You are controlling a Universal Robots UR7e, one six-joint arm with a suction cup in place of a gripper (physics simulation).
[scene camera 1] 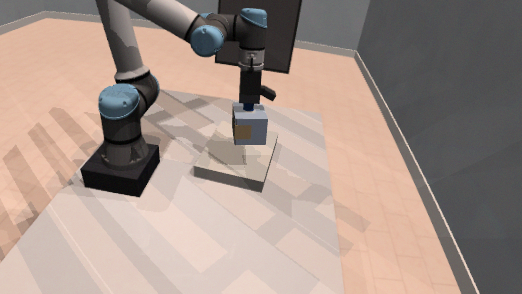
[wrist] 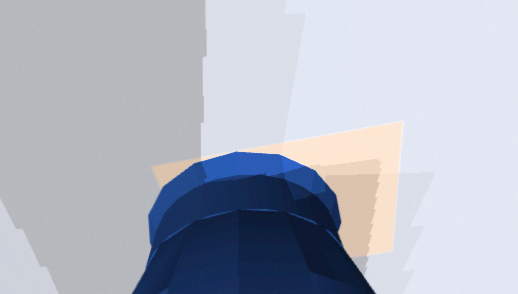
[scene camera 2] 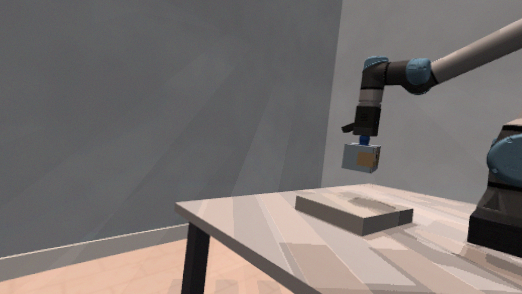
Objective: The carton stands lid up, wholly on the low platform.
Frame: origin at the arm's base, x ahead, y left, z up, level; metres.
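Seen in the pictures: hand at its tool point: point(scene camera 1: 248, 112) point(wrist: 246, 189) point(scene camera 2: 363, 148); arm's base at its link origin: point(scene camera 1: 125, 156) point(scene camera 2: 514, 220).
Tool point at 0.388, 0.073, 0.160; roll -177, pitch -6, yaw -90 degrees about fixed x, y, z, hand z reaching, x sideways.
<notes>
Offsets run from my tool point to a thing's top centre, as dx, dy, dz. "pt": to the spot under its first point. Level surfaces: height alone.
The carton @[+0.005, -0.010, +0.022] point(scene camera 1: 258, 131) point(scene camera 2: 351, 157) is a blue-grey box with an orange patch on one side. It hangs level in the air above the low platform, apart from it. My gripper point(scene camera 1: 248, 107) point(scene camera 2: 364, 140) point(wrist: 245, 195) is a blue suction cup pointing down, shut on the carton's upper face. In the wrist view that face of the carton point(wrist: 370, 75) fills the background and bears a peach square @[pt +0.016, -0.018, +0.015] point(wrist: 360, 145) partly hidden by the cup. I cannot tell whether this face is the lid. The low platform @[-0.010, +0.068, -0.186] point(scene camera 1: 227, 177) point(scene camera 2: 327, 212) is a flat beige slab with a shadow on its top.
The platform lies on the pale table @[dz -0.234] point(scene camera 1: 150, 240) point(scene camera 2: 250, 210). The arm's black base point(scene camera 1: 112, 179) point(scene camera 2: 492, 232) stands on the table beside the platform, left of it in scene camera 1 and right of it in scene camera 2. A dark panel point(scene camera 1: 282, 35) stands behind the table.
</notes>
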